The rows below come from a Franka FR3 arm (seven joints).
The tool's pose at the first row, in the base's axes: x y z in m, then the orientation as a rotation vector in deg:
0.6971, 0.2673, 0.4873, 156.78, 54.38, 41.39
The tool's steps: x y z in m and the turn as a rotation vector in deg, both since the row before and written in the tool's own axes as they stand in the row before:
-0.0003, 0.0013, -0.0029, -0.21, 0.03, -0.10
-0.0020, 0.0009, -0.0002, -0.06, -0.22, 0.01
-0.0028, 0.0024, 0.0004, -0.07, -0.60, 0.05
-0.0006, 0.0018, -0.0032, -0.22, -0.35, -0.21
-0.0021, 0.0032, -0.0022, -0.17, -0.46, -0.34
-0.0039, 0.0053, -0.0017, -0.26, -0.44, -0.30
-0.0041, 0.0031, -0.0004, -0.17, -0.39, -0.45
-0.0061, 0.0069, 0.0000, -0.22, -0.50, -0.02
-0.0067, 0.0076, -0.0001, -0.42, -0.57, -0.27
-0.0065, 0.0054, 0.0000, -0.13, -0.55, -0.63
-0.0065, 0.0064, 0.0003, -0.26, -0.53, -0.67
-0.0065, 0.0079, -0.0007, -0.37, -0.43, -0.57
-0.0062, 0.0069, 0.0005, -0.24, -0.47, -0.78
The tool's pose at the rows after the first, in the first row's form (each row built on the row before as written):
0.6962, 0.2661, 0.4901, 156.53, 54.39, 41.47
0.6952, 0.2642, 0.4898, 156.51, 54.29, 41.17
0.6948, 0.2606, 0.4891, 156.54, 54.06, 40.34
0.6938, 0.2588, 0.4922, 156.24, 54.12, 39.86
0.6930, 0.2550, 0.4943, 155.91, 54.36, 39.19
0.6924, 0.2485, 0.4960, 155.53, 54.49, 38.59
0.6911, 0.2435, 0.4959, 155.12, 54.88, 38.00
0.6907, 0.2343, 0.4960, 154.95, 54.66, 37.36
0.6902, 0.2242, 0.4963, 154.45, 54.63, 36.63
0.6886, 0.2159, 0.4960, 153.96, 55.23, 35.77
0.6878, 0.2068, 0.4958, 153.33, 55.81, 34.98
0.6874, 0.1966, 0.4972, 152.66, 56.22, 34.39
0.6872, 0.1873, 0.4974, 151.96, 56.95, 33.65

